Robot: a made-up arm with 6 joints.
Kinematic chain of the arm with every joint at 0, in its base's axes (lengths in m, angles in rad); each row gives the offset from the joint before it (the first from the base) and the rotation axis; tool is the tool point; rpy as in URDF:
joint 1: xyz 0 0 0.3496 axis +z
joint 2: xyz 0 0 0 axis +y
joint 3: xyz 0.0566 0 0.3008 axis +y
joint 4: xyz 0.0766 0 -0.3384 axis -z
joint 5: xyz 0 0 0 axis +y
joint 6: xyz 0.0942 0 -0.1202 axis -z
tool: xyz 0 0 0 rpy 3.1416 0 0
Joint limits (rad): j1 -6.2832..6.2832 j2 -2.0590..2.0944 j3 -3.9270..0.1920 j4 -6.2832..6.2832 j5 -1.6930..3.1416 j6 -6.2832..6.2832
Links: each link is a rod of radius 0.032 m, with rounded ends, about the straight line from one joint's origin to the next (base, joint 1, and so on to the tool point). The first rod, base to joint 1, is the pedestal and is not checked.
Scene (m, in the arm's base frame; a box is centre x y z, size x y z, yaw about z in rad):
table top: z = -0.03
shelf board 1: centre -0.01 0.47 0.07 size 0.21 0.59 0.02 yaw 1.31
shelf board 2: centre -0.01 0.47 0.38 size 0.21 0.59 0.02 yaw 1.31
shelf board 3: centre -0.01 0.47 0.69 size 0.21 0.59 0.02 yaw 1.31
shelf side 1: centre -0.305 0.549 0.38 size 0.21 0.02 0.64 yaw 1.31
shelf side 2: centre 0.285 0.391 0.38 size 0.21 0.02 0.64 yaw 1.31
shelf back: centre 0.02 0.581 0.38 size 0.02 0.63 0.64 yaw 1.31
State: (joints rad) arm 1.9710 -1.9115 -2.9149 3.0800 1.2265 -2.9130
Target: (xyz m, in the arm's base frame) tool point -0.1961 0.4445 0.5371
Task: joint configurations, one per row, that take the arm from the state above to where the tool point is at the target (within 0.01 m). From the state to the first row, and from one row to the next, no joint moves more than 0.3 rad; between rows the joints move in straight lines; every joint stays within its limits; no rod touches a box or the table.
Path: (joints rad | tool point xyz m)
1: 1.9996 -1.7326 -2.6460 3.0816 1.1381 -2.9130 | 0.3297 -0.7311 0.3744
2: 2.0281 -1.5537 -2.3771 3.0833 1.0497 -2.9130 | 0.3214 -0.6607 0.6544
3: 2.0567 -1.3748 -2.1082 3.0849 0.9614 -2.9130 | 0.2595 -0.4967 0.8796
4: 2.0853 -1.1959 -1.8394 3.0866 0.8730 -2.9130 | 0.1535 -0.2750 1.0089
5: 2.1139 -1.0170 -1.5705 3.0882 0.7846 -2.9130 | 0.0244 -0.0424 1.0225
6: 2.1424 -0.8381 -1.3016 3.0899 0.6962 -2.9130 | -0.0998 0.1547 0.9260
7: 2.1710 -0.6593 -1.0327 3.0915 0.6079 -2.9130 | -0.1914 0.2804 0.7488
8: 2.1996 -0.4804 -0.7638 3.0932 0.5195 -2.9130 | -0.2299 0.3179 0.5371
9: 2.0930 -0.3277 -0.8834 3.0868 0.5875 -2.9130 | -0.2183 0.3807 0.5406
10: 1.9865 -0.1750 -1.0029 3.0804 0.6554 -2.9130 | -0.1961 0.4445 0.5371

